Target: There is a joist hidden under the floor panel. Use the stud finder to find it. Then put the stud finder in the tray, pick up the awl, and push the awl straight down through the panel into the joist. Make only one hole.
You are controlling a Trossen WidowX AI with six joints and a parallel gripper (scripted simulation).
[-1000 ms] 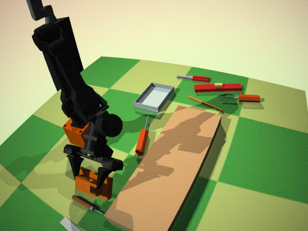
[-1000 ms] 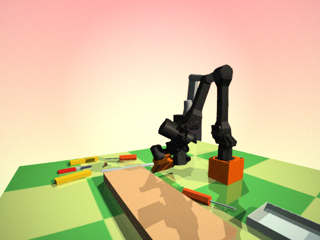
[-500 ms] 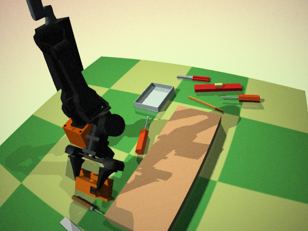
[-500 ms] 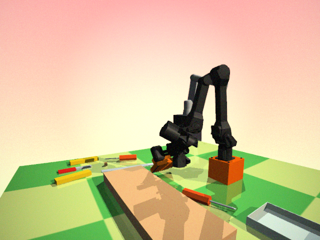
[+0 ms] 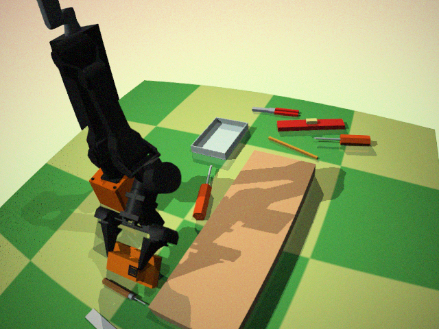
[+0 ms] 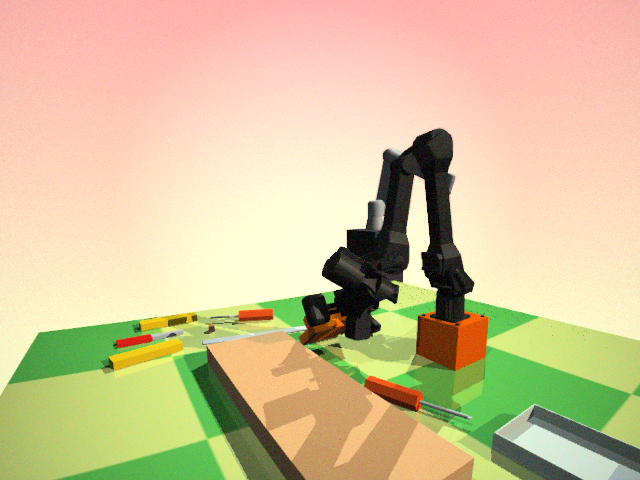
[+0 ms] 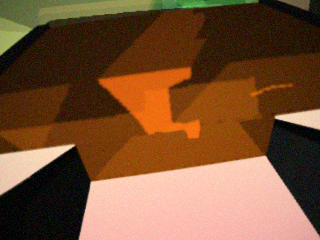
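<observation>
Right now my gripper tip is 70 mm above the awl and 40 mm to the left of it. Round my gripper tip: orange stud finder 20 mm ahead, 10 mm below; then grey card 150 mm to the right, 90 mm ahead, 80 mm below; then grey tray 530 mm to the left, 70 mm below, 20 mm behind.
</observation>
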